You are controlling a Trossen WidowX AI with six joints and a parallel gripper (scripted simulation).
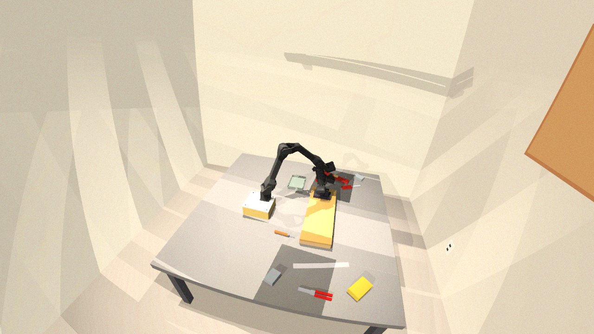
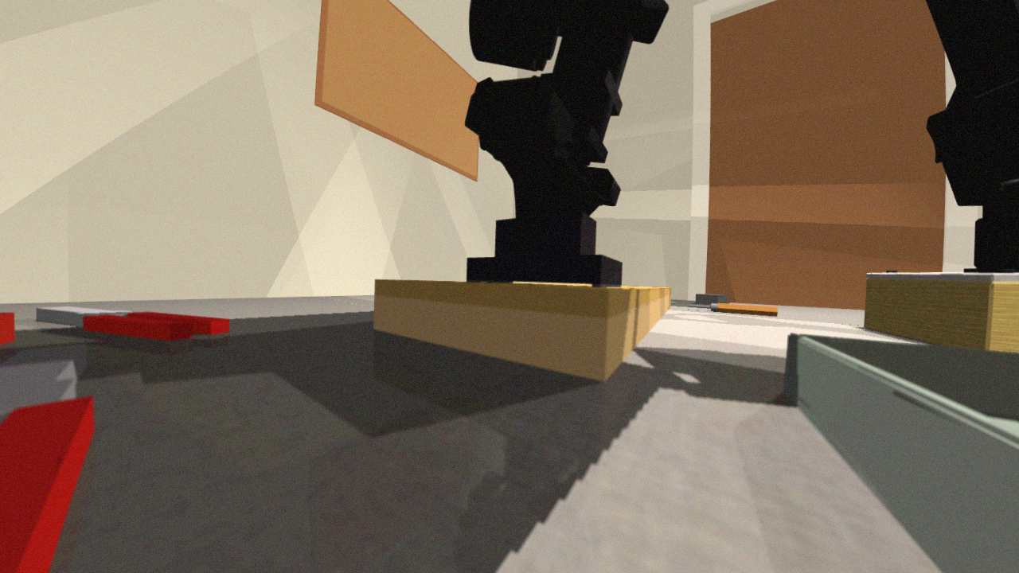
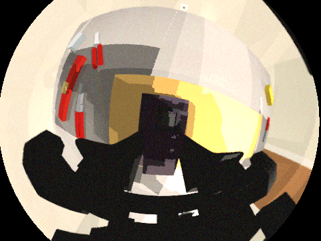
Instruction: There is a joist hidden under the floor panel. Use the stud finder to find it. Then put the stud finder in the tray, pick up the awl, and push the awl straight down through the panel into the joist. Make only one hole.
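My gripper tip is now 200 mm past the pale green tray, 160 mm to the right of it and 50 mm above it. Also, from my gripper tip: white strip (20 mm ahead, 550 mm to the right, 60 mm below); stud finder (10 mm ahead, 20 mm above); awl (200 mm behind, 370 mm to the right, 60 mm below).
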